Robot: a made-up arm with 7 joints. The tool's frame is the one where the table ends. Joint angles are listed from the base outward.
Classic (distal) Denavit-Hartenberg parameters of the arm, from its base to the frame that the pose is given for. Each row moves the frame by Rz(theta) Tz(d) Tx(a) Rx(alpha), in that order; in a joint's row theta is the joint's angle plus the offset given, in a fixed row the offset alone. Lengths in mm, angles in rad.
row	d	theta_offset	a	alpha
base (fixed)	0	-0.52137	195.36	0
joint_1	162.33	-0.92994	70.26	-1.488
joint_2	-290.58	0	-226.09	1.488
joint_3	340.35	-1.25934	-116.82	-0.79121
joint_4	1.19	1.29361	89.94	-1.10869
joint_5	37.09	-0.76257	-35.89	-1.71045
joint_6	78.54	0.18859	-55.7	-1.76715
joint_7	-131.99	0	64.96	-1.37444
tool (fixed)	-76.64	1.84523	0	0
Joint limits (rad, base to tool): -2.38..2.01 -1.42..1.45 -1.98..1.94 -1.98..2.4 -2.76..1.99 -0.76..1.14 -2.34..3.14
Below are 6 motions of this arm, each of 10 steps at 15 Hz.
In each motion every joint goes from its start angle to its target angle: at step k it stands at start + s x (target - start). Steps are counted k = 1, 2, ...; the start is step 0. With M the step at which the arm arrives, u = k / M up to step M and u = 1 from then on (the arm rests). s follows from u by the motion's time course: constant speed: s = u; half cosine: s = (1 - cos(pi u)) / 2; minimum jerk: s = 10 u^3 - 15 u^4 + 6 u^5.
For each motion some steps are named. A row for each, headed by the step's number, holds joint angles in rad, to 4 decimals.
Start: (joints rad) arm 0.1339 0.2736 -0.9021 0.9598 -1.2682 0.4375 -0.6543
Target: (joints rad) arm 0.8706 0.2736 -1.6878 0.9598 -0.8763 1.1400 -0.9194
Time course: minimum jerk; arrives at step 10
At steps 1, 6, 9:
1: 0.1402 0.2736 -0.9088 0.9598 -1.2648 0.4435 -0.6566
6: 0.6367 0.2736 -1.4384 0.9598 -1.0007 0.9170 -0.8352
9: 0.8643 0.2736 -1.6811 0.9598 -0.8797 1.1340 -0.9171

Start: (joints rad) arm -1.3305 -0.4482 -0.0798 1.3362 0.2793 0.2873 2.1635
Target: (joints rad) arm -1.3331 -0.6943 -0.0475 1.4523 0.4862 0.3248 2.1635
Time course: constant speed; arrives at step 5
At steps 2, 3, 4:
2: -1.3315 -0.5466 -0.0669 1.3826 0.3621 0.3023 2.1635
3: -1.3321 -0.5959 -0.0604 1.4059 0.4034 0.3098 2.1635
4: -1.3326 -0.6451 -0.0540 1.4291 0.4448 0.3173 2.1635

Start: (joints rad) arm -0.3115 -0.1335 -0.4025 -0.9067 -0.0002 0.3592 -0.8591
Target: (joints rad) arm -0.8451 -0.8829 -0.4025 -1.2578 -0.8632 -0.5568 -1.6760
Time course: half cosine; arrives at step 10
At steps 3, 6, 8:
3: -0.4215 -0.2880 -0.4025 -0.9791 -0.1781 0.1704 -1.0275
6: -0.6607 -0.6240 -0.4025 -1.1365 -0.5650 -0.2403 -1.3938
8: -0.7941 -0.8113 -0.4025 -1.2243 -0.7808 -0.4693 -1.5980

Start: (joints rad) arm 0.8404 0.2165 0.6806 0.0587 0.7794 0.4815 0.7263
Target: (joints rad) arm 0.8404 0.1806 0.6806 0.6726 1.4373 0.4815 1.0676
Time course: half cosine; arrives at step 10
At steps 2, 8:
2: 0.8404 0.2131 0.6806 0.1173 0.8422 0.4815 0.7589
8: 0.8404 0.1840 0.6806 0.6140 1.3745 0.4815 1.0350

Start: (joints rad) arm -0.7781 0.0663 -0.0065 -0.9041 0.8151 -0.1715 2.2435
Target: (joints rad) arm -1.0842 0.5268 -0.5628 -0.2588 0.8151 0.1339 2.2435
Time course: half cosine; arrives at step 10
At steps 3, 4, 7, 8, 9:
3: -0.8412 0.1612 -0.1212 -0.7711 0.8151 -0.1086 2.2435
4: -0.8839 0.2254 -0.1987 -0.6812 0.8151 -0.0660 2.2435
7: -1.0211 0.4319 -0.4481 -0.3918 0.8151 0.0710 2.2435
8: -1.0550 0.4828 -0.5097 -0.3204 0.8151 0.1047 2.2435
9: -1.0767 0.5155 -0.5492 -0.2746 0.8151 0.1264 2.2435

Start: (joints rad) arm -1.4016 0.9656 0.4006 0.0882 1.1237 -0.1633 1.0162
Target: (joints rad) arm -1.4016 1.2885 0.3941 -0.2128 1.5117 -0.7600 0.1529
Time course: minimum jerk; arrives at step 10
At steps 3, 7, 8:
3: -1.4016 1.0183 0.3995 0.0391 1.1870 -0.2606 0.8754
7: -1.4016 1.2358 0.3952 -0.1637 1.4484 -0.6627 0.2937
8: -1.4016 1.2698 0.3945 -0.1954 1.4892 -0.7254 0.2029

